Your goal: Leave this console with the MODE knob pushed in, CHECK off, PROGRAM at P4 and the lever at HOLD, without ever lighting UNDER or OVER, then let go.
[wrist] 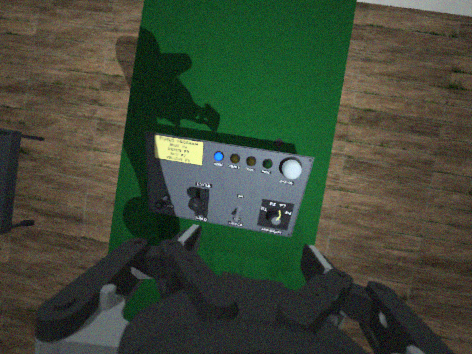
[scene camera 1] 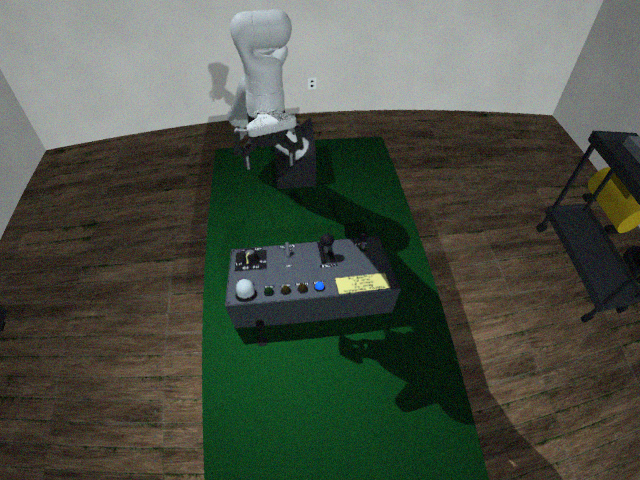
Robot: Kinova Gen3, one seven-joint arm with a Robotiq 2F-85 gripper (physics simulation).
Path:
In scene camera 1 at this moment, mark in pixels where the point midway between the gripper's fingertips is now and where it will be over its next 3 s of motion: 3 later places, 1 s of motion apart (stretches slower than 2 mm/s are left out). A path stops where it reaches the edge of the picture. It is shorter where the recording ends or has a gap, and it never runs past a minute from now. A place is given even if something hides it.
My gripper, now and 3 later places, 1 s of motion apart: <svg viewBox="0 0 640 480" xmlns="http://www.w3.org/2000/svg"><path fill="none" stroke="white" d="M269 165L273 203L282 218L372 198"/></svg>

